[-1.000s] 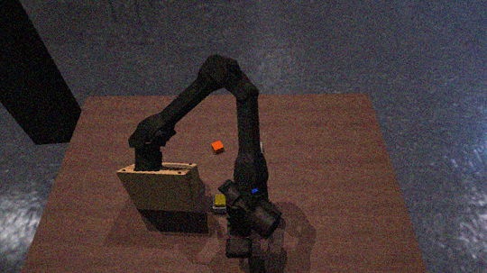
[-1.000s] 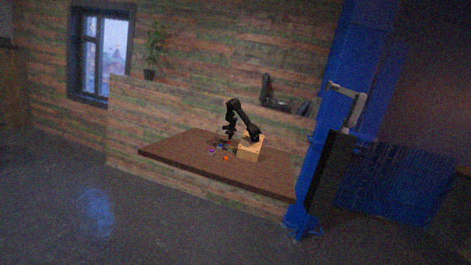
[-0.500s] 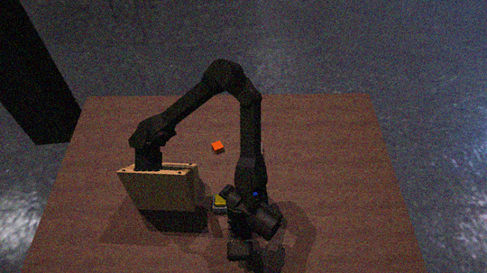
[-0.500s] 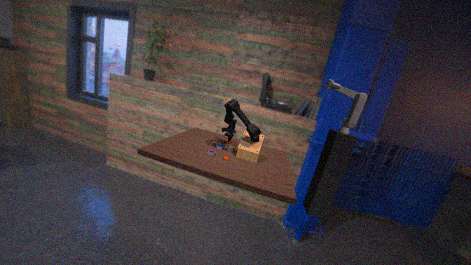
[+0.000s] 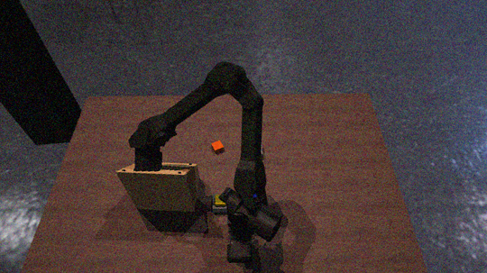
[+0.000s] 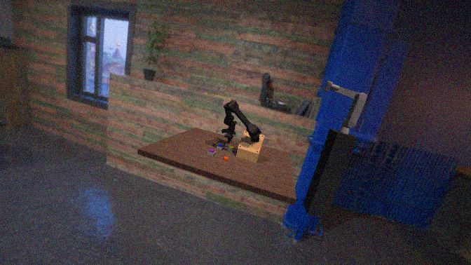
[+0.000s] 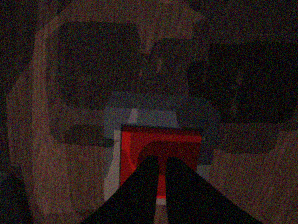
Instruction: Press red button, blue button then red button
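The red button lies 1 cm below my gripper tip. From my gripper tip the other things lie so: purple button: 30 cm to the left, 8 cm ahead; then blue button: 13 cm to the left, 5 cm ahead; then yellow button: 12 cm to the left, 5 cm behind.
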